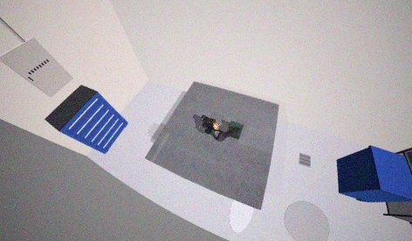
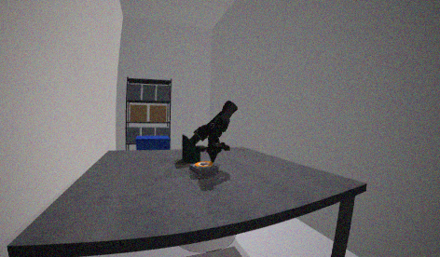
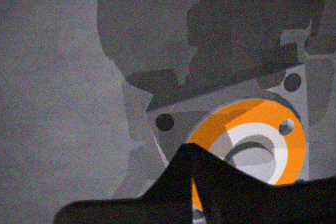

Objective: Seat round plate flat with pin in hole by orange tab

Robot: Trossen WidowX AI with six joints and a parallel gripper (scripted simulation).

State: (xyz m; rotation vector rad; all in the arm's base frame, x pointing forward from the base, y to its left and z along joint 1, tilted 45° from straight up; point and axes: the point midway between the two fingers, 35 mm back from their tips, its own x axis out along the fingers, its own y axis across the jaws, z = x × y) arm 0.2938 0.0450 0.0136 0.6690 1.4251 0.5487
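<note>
The grey base lies 30 mm behind my gripper tip, 40 mm to the right of it and 20 mm below it.
</note>
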